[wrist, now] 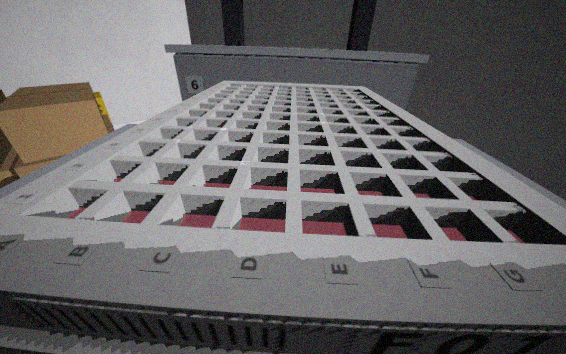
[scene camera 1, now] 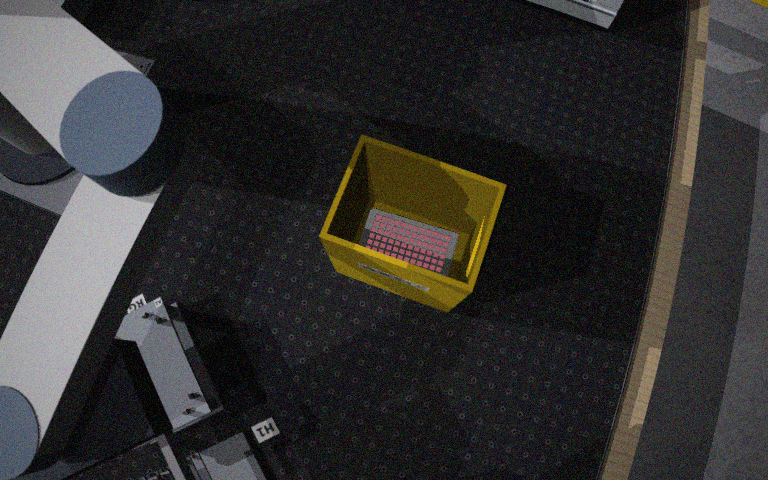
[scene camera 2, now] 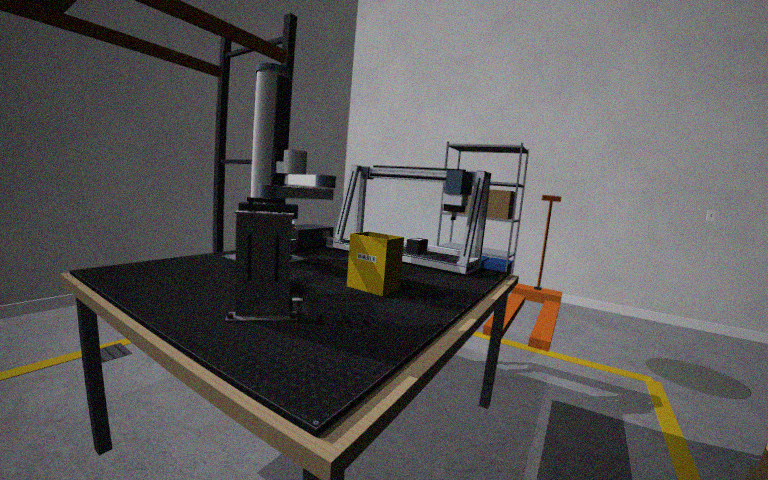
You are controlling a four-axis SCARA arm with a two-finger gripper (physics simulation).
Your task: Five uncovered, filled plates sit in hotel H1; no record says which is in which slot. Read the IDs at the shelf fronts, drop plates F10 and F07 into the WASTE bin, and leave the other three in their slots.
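Frame: origin at the arm's base, x ahead, y left, z up, level; metres.
Seen in the pictures: gripper, fingertip midpoint: (wrist: 291, 150).
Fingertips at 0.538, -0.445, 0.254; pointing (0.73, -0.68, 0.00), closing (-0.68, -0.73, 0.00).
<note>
Pixels of each thing's top centre, then the offset from my fingertips to it, as dx, dy, dz.
- Plate F01 at its top centre: (wrist: 293, 111) -0.017, +0.017, +0.025
- yellow WASTE bin at its top centre: (scene camera 1: 414, 209) (scene camera 2: 377, 235) +0.108, +0.419, -0.041
- red-welled plate at its top centre: (scene camera 1: 406, 248) +0.106, +0.419, -0.221
Plate F01 (wrist: 292, 245), light grey with red wells and a partly cropped front ID, fills the wrist view. It sits in the hotel near the "6" mark on the back panel. Hotel H1 (wrist: 300, 70) (scene camera 2: 263, 254) shows its back in scene camera 2; part of it is at the bottom of scene camera 1. My gripper (wrist: 291, 150) is open, its fingers partly visible beyond both sides of the plate, their tips hidden. The plates below, including their IDs, are hidden. The yellow WASTE bin (scene camera 1: 396, 164) (scene camera 2: 362, 277) stands open, with a red-welled plate (scene camera 1: 410, 240) at its bottom.
A grey stand (scene camera 1: 169, 373) marked RG is beside the hotel, under the white arm link (scene camera 1: 62, 294). A gantry machine (scene camera 2: 407, 171) stands behind the bin. The wooden table edge (scene camera 1: 659, 254) (scene camera 2: 198, 373) runs beyond the bin.
</note>
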